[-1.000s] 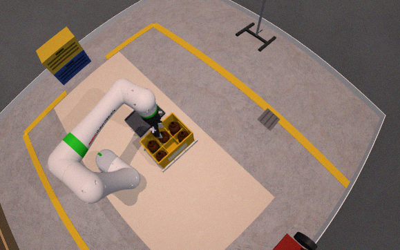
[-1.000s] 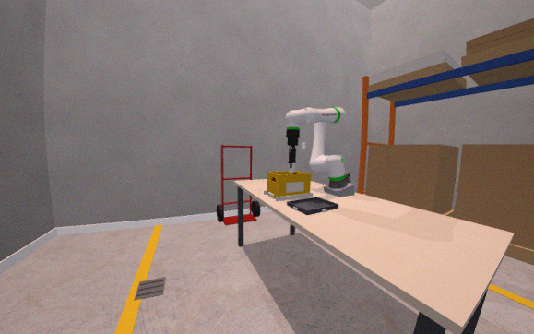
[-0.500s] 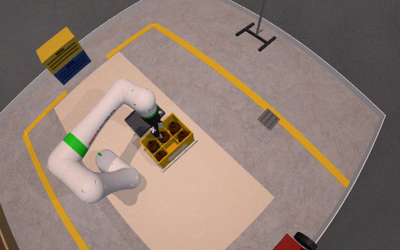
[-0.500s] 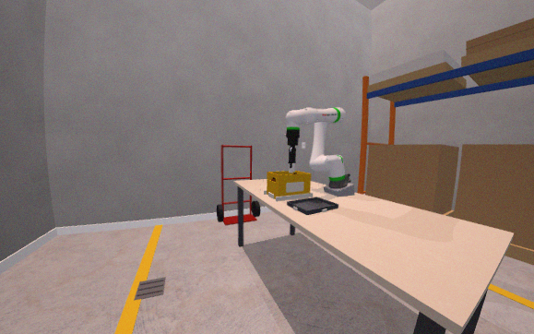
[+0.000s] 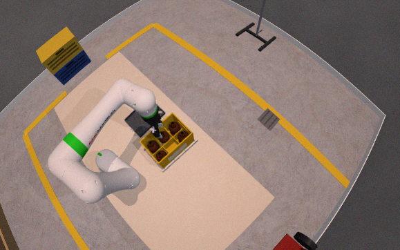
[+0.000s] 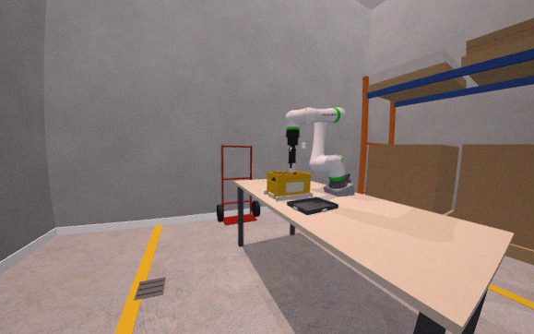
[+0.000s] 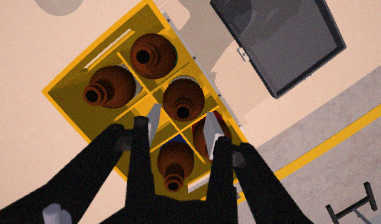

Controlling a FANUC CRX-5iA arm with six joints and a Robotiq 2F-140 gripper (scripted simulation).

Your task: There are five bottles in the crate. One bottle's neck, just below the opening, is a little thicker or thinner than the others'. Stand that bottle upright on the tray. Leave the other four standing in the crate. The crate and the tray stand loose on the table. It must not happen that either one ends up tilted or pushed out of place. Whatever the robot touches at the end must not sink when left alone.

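Right now the brown bottle is 130 mm below my hand. From my hand the other things lie so: yellow crate (10 mm behind, 40 mm to the right, 130 mm below); dark tray (30 mm ahead, 250 mm to the left, 200 mm below).
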